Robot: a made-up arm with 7 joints. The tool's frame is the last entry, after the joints.
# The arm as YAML. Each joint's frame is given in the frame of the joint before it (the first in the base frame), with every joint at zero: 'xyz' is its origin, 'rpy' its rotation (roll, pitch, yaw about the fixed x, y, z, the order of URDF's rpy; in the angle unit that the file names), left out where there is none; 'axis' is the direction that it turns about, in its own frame. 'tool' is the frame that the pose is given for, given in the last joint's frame.
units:
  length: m
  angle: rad
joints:
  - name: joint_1
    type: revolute
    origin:
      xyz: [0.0, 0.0, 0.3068]
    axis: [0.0, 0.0, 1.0]
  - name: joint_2
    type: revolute
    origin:
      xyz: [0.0, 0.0, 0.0]
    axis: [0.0, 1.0, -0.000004]
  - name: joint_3
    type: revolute
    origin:
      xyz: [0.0, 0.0, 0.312]
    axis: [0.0, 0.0, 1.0]
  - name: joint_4
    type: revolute
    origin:
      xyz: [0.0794, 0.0, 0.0]
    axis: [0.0, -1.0, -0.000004]
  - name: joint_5
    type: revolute
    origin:
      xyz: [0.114, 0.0, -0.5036]
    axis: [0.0, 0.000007, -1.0]
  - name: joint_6
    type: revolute
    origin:
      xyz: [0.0, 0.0, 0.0]
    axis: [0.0, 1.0, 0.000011]
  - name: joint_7
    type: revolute
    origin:
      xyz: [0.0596, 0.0, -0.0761]
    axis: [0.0, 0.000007, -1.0]
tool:
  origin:
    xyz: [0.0, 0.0, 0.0]
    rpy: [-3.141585, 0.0, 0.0]
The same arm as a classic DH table. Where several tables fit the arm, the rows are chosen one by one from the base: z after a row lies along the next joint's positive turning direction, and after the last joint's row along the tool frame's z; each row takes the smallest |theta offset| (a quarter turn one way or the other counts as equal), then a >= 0, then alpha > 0; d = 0 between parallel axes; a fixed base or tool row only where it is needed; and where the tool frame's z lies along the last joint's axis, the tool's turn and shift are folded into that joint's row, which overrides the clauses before.
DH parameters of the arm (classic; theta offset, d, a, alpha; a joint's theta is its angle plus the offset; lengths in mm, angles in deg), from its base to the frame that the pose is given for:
joint_1: 0 306.8 0 -90
joint_2: 0 0 0 90
joint_3: 0 312 79.4 90
joint_4: 0 0 114 90
joint_5: 0 503.6 0 90
joint_6: 0 0 59.6 -90
joint_7: 0 76.1 0 0

